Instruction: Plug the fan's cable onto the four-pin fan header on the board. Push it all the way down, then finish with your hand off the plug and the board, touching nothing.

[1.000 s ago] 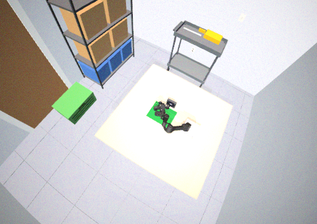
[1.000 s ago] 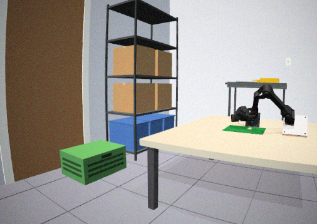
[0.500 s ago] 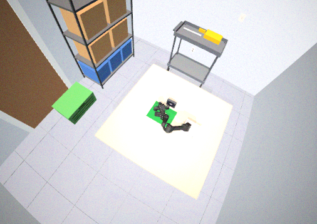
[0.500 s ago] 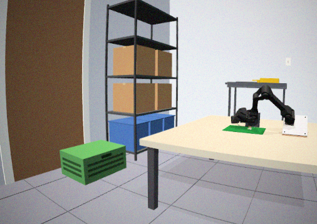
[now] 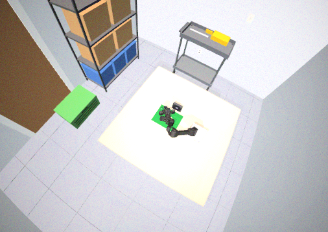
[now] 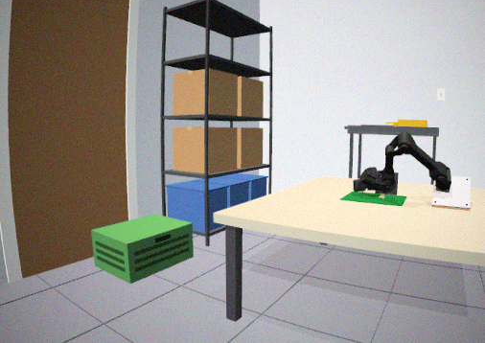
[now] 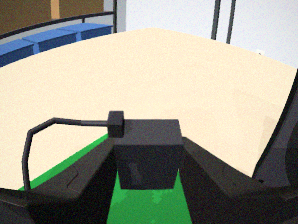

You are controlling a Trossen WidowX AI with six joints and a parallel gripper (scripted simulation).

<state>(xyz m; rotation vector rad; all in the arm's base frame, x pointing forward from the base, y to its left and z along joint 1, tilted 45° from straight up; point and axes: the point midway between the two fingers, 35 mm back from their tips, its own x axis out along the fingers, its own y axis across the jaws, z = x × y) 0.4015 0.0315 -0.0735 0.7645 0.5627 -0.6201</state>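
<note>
Right now my gripper tip is 10 cm past the green board, 8 cm to the right of it and 6 cm above it. The rest, counted from my gripper tip: dark grey fan plug (1 cm below); then black fan (12 cm behind, 7 cm to the right, 1 cm above).
</note>
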